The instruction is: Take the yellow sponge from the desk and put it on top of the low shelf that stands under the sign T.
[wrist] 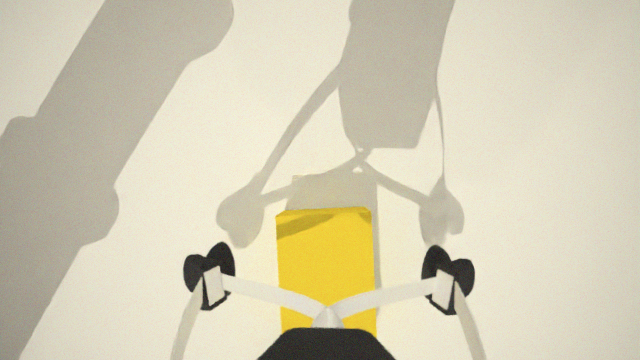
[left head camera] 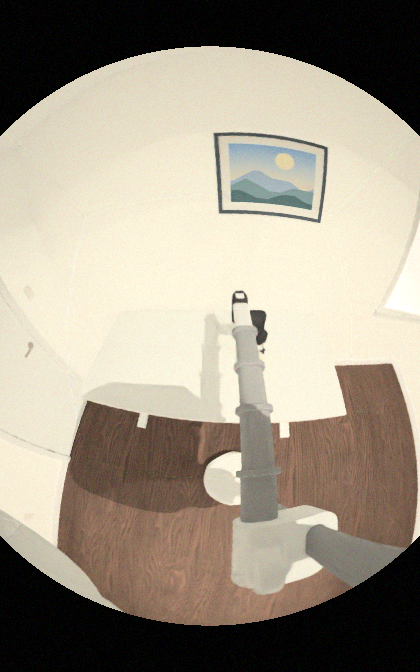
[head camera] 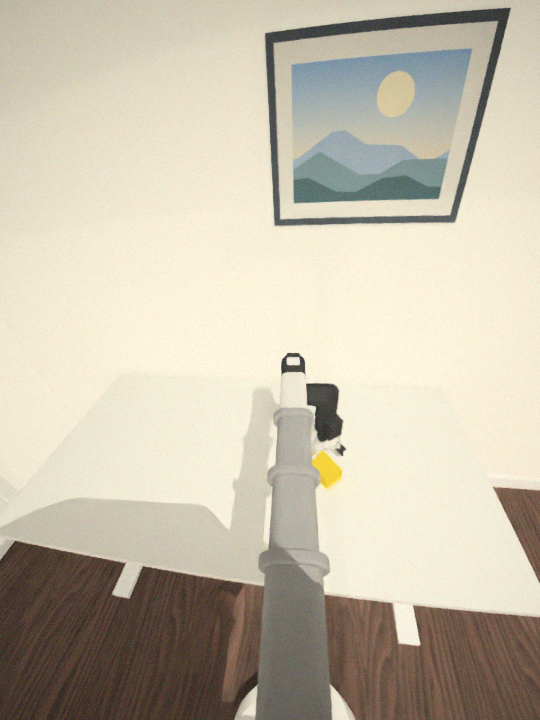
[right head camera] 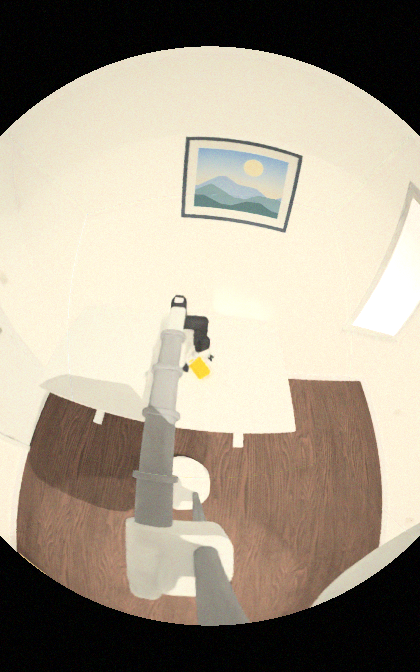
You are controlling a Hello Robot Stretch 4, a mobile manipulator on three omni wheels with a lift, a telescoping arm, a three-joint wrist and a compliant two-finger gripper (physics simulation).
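Places are measured from the robot's base along level axes (x ahead, y left, z up), in metres.
Pixels of known places: gripper, fingertip midpoint: [wrist: 327, 266] [head camera: 321, 463].
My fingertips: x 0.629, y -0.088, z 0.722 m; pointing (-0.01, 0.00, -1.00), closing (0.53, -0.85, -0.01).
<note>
Behind a point stands the place of what it marks.
The yellow sponge [head camera: 327, 471] @[z 0.738, x 0.593, y -0.102 m] [right head camera: 201, 370] [wrist: 327, 250] @[z 0.738, x 0.641, y -0.080 m] lies on the white desk [head camera: 418, 523] @[z 0.693, x 0.462, y -0.344 m] [left head camera: 150, 357] [right head camera: 250, 395] [wrist: 560, 200] @[z 0.693, x 0.764, y -0.218 m]. In the wrist view its long sides run nearly straight up and down the picture. My gripper [right head camera: 198, 362] [wrist: 327, 266] @[z 0.722, x 0.629, y -0.088 m] is open, with one black fingertip well to the left of the sponge and the other well to the right, with gaps on both sides. The fingers' shadows fall on the desk ahead of them. In the head camera view the arm hides one fingertip and part of the sponge's edge. The low shelf and the sign T do not show.
A framed mountain picture [head camera: 372, 127] @[z 1.591, x 1.050, y -0.220 m] [left head camera: 270, 177] [right head camera: 240, 182] hangs on the wall behind the desk. My telescoping arm [head camera: 295, 511] @[z 1.137, x 0.282, y -0.003 m] [left head camera: 257, 450] [right head camera: 161, 450] reaches over the desk's front edge. A door handle [left head camera: 29, 348] shows at the left, and a bright window [right head camera: 395, 280] at the right.
</note>
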